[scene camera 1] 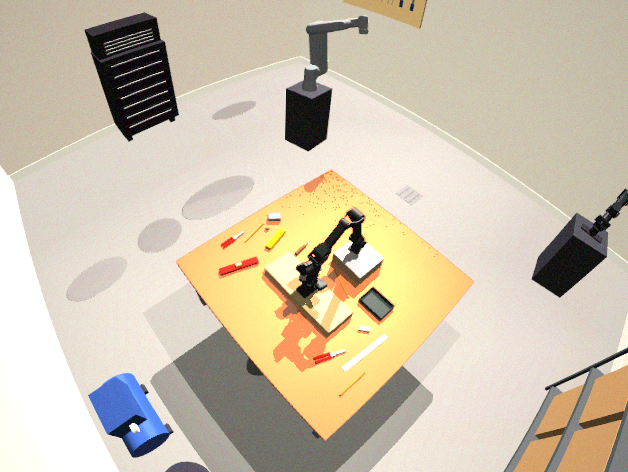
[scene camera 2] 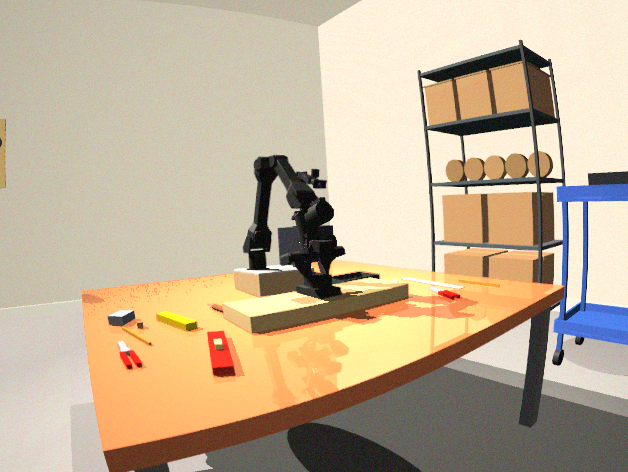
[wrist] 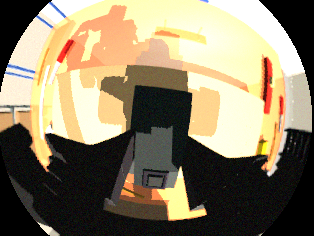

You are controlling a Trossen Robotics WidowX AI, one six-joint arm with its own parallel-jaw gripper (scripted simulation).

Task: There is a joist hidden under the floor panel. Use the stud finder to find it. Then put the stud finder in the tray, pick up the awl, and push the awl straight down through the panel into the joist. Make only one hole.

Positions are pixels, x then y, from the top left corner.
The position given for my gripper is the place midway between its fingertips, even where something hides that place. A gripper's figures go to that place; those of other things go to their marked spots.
Labels:
My gripper (scene camera 2: 319, 285) is 1.16 m from the lens. A dark stud finder (scene camera 2: 323, 288) is 1.13 m from the lens.

